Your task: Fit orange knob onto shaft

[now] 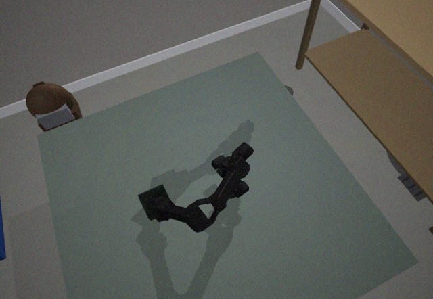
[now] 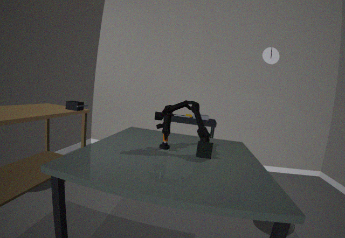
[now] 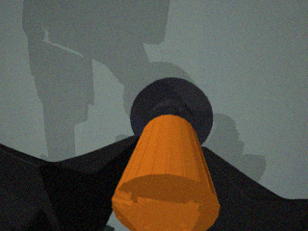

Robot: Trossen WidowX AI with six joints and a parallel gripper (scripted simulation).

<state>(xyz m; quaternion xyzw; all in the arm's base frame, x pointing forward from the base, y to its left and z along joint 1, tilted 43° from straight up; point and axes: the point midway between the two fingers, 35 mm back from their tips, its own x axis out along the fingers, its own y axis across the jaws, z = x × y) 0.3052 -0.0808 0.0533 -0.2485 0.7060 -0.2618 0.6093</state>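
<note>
Now: gripper tip 3 cm below the orange knob. The rest, counted from my gripper tip: dark round pedestal: 4 cm below.
</note>
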